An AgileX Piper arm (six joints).
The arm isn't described. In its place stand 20 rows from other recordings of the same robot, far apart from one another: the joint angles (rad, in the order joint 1, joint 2, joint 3, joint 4, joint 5, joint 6), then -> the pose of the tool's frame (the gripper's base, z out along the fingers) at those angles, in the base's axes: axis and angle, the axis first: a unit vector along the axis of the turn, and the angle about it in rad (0 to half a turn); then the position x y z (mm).
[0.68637 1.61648 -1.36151 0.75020 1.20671 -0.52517] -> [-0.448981 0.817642 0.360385 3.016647 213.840 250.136 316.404]
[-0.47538 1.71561 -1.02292 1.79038 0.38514 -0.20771] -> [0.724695 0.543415 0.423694 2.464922 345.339 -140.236 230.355]
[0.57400 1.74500 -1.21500 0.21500 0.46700 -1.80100] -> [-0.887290 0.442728 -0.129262 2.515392 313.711 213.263 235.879]
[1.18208 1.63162 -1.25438 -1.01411 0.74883 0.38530] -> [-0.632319 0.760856 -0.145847 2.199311 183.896 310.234 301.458]
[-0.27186 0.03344 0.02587 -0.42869 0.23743 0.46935] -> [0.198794 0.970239 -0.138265 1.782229 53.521 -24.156 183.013]
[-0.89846 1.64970 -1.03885 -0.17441 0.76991 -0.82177] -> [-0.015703 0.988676 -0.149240 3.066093 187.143 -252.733 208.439]
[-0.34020 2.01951 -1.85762 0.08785 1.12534 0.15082] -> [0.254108 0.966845 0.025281 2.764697 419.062 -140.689 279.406]
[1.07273 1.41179 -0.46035 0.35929 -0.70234 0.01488] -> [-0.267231 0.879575 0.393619 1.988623 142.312 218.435 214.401]
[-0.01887 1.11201 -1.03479 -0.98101 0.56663 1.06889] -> [0.253450 0.951205 -0.175989 1.908532 236.314 -45.063 391.386]
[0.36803 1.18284 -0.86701 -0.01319 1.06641 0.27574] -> [-0.048477 0.998102 0.037973 2.876155 189.693 72.019 276.050]
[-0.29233 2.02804 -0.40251 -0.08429 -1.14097 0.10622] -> [0.155512 0.987207 -0.035185 1.970132 263.475 -72.020 74.214]
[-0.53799 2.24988 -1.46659 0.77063 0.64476 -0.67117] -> [0.216688 0.963546 0.156926 2.667966 401.302 -195.093 97.833]
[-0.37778 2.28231 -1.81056 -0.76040 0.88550 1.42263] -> [0.626779 0.748691 -0.215893 2.574289 436.210 -225.348 169.054]
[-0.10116 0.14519 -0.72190 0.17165 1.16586 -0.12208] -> [-0.023354 0.999196 0.032575 2.062419 -9.387 15.313 331.081]
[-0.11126 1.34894 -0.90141 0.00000 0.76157 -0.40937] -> [-0.148248 0.987209 -0.058659 2.708062 255.829 -28.582 257.156]
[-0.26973 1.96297 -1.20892 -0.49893 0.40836 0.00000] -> [-0.069148 0.980197 -0.185558 2.707667 381.169 -123.320 154.796]
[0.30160 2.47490 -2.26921 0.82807 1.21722 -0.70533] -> [-0.362407 0.856319 0.367938 2.772277 479.630 215.067 198.420]
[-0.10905 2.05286 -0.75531 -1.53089 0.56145 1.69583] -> [0.181126 0.945202 -0.271636 2.802152 292.461 -80.720 55.672]
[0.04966 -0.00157 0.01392 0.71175 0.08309 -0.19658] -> [0.194091 0.936023 0.293581 1.652231 56.486 7.746 202.926]
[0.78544 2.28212 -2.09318 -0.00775 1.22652 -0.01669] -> [-0.390846 0.919491 0.042131 2.913977 344.926 344.016 219.779]
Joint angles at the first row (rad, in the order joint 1, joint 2, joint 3, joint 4, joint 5, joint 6):
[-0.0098, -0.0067, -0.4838, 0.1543, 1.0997, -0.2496]
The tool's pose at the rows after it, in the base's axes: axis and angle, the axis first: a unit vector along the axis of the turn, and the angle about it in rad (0 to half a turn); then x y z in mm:
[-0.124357 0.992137 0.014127 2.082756 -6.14 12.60 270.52]
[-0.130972 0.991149 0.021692 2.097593 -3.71 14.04 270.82]
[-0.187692 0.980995 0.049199 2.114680 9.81 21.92 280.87]
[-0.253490 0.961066 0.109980 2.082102 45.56 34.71 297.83]
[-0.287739 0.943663 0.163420 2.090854 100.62 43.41 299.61]
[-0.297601 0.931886 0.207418 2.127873 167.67 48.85 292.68]
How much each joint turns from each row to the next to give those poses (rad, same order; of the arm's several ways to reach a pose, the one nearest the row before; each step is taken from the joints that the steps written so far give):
[-0.0001, -0.0001, 0.0000, 0.0010, 0.0000, -0.0001]
[0.0001, 0.0173, 0.0000, 0.0183, 0.0000, -0.0139]
[0.0000, 0.0948, -0.0202, 0.1072, -0.0386, -0.1281]
[-0.0001, 0.1918, -0.0189, 0.2281, -0.1453, -0.2339]
[0.0001, 0.2725, -0.0050, 0.2740, -0.1520, -0.3099]
[0.0000, 0.3308, -0.0645, 0.2918, -0.0810, -0.3336]

